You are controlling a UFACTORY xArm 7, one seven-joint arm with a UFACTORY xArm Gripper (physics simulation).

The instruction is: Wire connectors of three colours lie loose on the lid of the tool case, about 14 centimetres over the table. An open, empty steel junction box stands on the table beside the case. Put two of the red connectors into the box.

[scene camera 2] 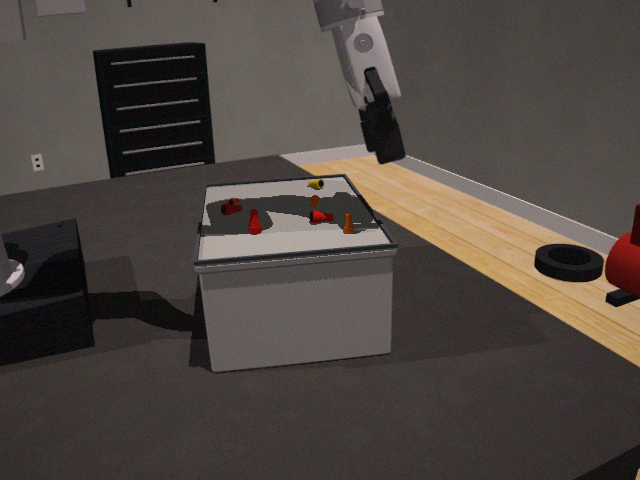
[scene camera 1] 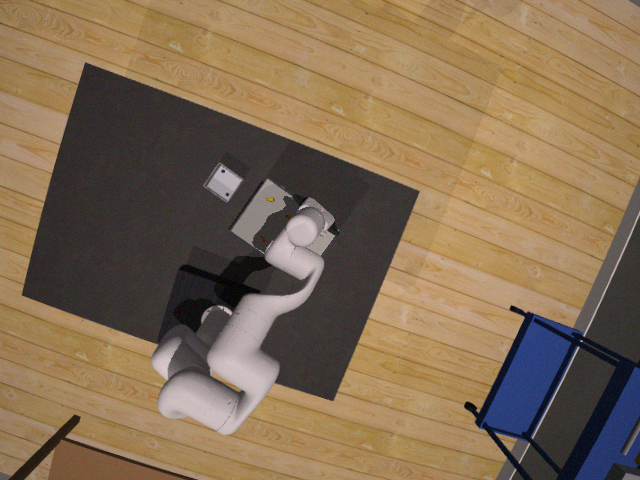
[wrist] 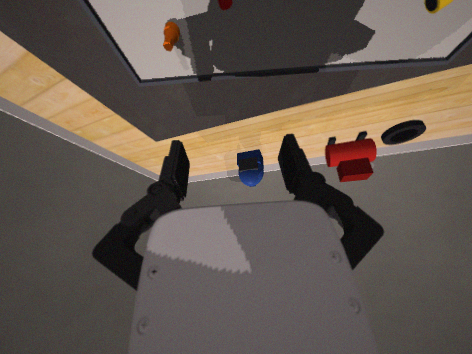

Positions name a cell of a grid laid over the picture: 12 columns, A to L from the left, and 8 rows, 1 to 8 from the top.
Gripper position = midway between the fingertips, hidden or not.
Observation:
I see my gripper (scene camera 2: H3), a steel junction box (scene camera 1: E4) and a tool case (scene camera 2: F5).
My gripper also shows in the wrist view (wrist: F4). The tool case shows as well in scene camera 1 (scene camera 1: E4) and in the wrist view (wrist: F2).

